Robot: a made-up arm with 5 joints.
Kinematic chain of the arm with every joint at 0, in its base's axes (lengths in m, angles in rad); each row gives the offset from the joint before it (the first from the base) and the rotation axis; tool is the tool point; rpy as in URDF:
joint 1: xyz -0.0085 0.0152 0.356 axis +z
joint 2: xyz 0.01 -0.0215 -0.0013 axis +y
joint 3: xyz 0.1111 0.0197 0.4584 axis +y
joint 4: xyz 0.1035 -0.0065 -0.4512 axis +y
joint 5: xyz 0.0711 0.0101 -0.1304 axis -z
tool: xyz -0.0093 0.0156 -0.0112 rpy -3.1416 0 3.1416
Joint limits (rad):
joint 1: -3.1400..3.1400
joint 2: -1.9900..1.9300
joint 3: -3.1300..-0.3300
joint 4: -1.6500..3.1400
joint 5: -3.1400..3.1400
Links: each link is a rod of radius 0.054 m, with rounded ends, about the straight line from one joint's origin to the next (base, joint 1, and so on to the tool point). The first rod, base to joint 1, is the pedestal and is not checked.
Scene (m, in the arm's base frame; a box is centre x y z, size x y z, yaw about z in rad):
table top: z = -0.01
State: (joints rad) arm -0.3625 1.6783 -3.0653 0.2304 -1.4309
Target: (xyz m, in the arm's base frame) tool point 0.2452 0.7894 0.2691
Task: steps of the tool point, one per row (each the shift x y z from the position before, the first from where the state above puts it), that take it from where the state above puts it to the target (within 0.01 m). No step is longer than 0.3 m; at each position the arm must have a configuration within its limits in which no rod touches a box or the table.
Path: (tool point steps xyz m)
1: 0.0799 0.2790 -0.0021
2: -0.0213 0.2895 0.0029
3: -0.1181 0.2607 0.0079
4: -0.1949 0.1976 0.0133
5: -0.2402 0.1121 0.0179
6: -0.2483 0.0189 0.0221

